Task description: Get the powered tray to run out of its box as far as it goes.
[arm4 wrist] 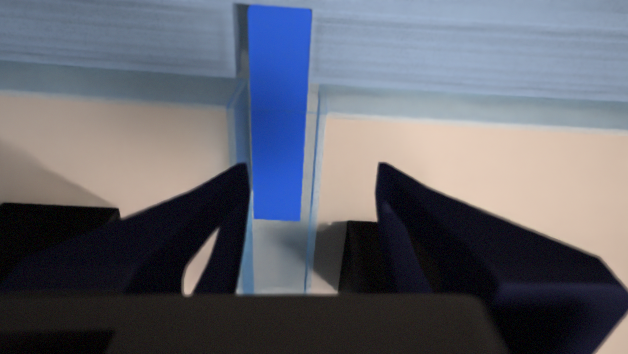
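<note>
My arm4 gripper (313, 165) is open, its two dark fingers wide apart in the arm4 wrist view. A long blue bar (279, 115) lies in a pale, blue-edged channel (280, 260) that runs up to a light blue panel (450, 45). The bar's near end shows between the fingers, close to the left fingertip; the right fingertip is farther from it. Whether the left finger touches the bar or channel I cannot tell. I cannot make out the powered tray or its box for certain. The grippers of arm1, arm2 and arm3 do not show.
A dark block (60, 220) shows at the left, partly behind the left finger. Another dark block (360, 255) stands right of the channel, partly behind the right finger. A beige surface (475, 170) lies on both sides of the channel. The light blue panel spans the top.
</note>
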